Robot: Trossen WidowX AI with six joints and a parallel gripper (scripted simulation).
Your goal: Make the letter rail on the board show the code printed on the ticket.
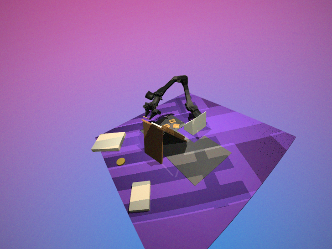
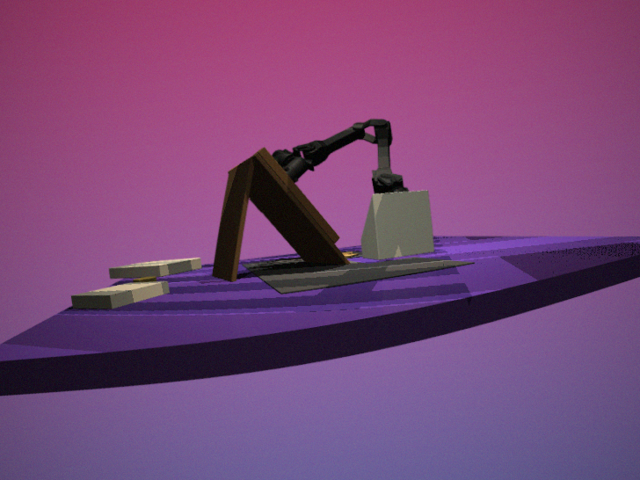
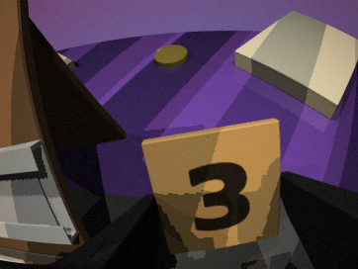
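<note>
My gripper tip is now 100 mm past the white ticket, 200 mm to the right of it and 100 mm above it. Round my gripper tip: letter tile: right at my gripper tip; then grey mat: 180 mm behind, 230 mm to the left, 190 mm below; then yellow disc: 360 mm ahead, 130 mm to the left, 180 mm below.
</note>
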